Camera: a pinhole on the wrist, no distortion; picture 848 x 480 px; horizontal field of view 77.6 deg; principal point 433.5 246.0 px. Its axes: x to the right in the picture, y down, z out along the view. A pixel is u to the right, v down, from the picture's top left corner.
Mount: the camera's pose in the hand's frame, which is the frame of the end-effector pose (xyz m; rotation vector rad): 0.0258 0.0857 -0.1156 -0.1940 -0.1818 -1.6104
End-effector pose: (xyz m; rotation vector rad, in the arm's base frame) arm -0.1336 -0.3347 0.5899 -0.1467 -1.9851 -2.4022
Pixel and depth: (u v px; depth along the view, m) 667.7 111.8 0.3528
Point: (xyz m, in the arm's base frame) -0.0504 -0.0822 0.6538
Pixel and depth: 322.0 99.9 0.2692
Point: -0.0676 -0.2458 0.8144
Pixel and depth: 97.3 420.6 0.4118
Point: -0.2663 -0.1907 1.0685
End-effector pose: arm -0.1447 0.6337 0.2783 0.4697 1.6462 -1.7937
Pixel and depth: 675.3 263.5 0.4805
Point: -0.1171 0.2320 0.3248
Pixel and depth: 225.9 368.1 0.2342
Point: -0.0408 0.5265 0.0654
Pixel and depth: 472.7 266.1 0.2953
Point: -0.0556 0.4527 0.1792
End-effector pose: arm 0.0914 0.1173 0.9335 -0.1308 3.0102 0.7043
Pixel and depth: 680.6 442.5 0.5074
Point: -0.1031 0.2638 0.5166
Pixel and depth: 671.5 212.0 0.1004
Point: 0.0666 0.1713 0.9678
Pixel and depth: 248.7 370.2 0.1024
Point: 0.0247 0.2307 1.0153
